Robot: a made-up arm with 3 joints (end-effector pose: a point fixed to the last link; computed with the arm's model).
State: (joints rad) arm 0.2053 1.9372 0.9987
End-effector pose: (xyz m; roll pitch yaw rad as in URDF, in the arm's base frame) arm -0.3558 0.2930 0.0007 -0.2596 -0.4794 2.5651
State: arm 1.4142 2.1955 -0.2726
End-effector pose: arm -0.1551 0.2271 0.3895 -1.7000 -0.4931 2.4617
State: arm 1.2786 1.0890 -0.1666
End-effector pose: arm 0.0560 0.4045 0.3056 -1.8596 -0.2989 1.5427
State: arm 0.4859 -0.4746 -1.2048
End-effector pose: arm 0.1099 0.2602 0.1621 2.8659 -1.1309 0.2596
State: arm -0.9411 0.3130 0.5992
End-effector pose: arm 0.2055 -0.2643 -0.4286 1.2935 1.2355 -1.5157
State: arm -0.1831 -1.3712 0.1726
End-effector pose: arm 0.3077 0.2642 0.1381 2.3465 -0.3447 0.7440
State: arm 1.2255 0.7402 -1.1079
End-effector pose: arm 0.1088 0.2134 0.3448 -2.2085 -0.4365 0.4201
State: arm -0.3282 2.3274 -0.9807
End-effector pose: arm -0.0176 0.1668 -0.1629 -0.7543 1.1559 2.4852
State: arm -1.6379 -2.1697 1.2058
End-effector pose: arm 0.2967 0.1510 -0.2253 1.1430 0.6182 0.2646
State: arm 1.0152 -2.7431 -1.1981
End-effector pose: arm 0.0163 0.1853 0.3246 -1.2509 -0.3649 2.6871
